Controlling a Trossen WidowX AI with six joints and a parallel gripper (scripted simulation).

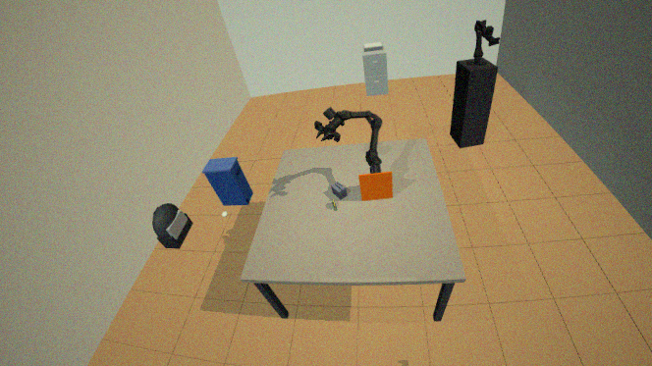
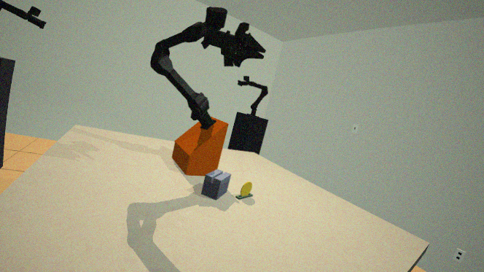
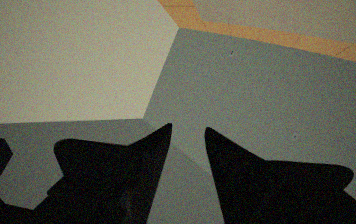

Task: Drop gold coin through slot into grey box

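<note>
Right now the gold coin is 480 mm below my gripper tip, 90 mm to the left of it and 10 mm behind it.
</note>
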